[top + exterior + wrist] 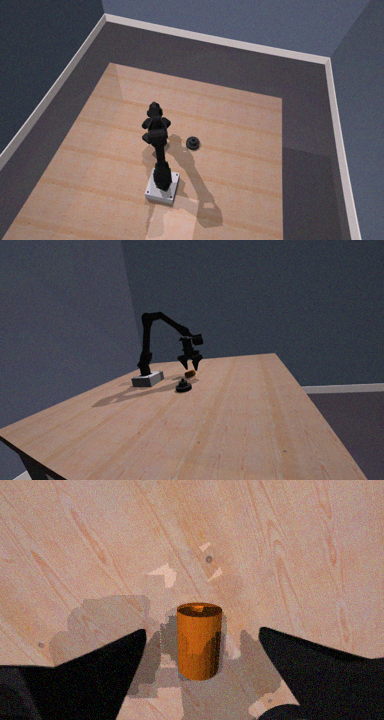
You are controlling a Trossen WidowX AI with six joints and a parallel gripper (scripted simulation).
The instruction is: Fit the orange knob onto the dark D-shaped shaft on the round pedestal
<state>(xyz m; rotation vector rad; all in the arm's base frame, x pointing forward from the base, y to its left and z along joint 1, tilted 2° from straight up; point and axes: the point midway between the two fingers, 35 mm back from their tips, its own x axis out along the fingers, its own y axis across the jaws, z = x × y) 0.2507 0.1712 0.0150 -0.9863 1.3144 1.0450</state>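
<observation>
My gripper tip is now 20 mm to the left of the orange knob, 20 mm above it and 10 mm past it. Also, from my gripper tip: round dark pedestal (200 mm to the right, 80 mm ahead, 10 mm below).
</observation>
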